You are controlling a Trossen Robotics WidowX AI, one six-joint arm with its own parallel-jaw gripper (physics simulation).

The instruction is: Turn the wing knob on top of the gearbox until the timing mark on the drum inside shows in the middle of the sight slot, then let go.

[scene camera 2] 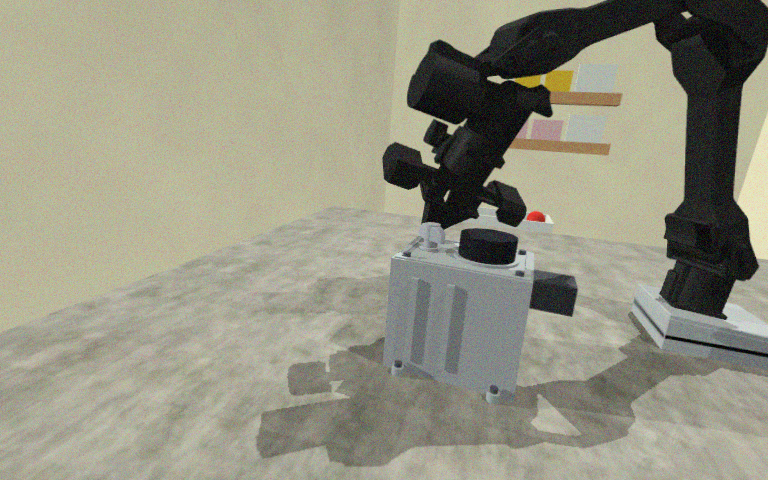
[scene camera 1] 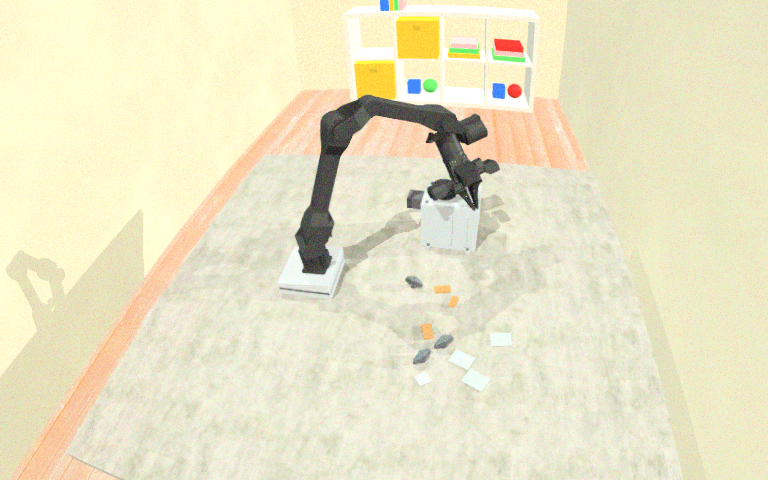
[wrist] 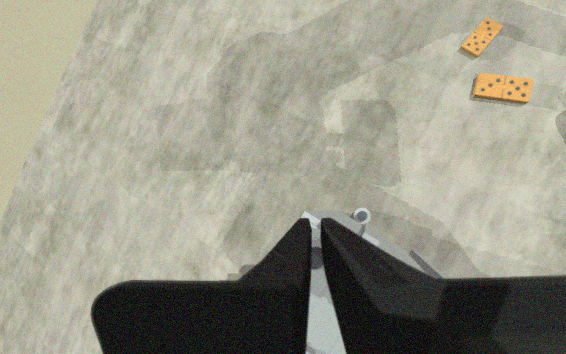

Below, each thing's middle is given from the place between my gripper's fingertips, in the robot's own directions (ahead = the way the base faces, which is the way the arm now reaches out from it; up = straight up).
The gearbox (scene camera 2: 458, 315) lies 90 mm behind my hand, 60 mm to the left of it and 50 mm below it.
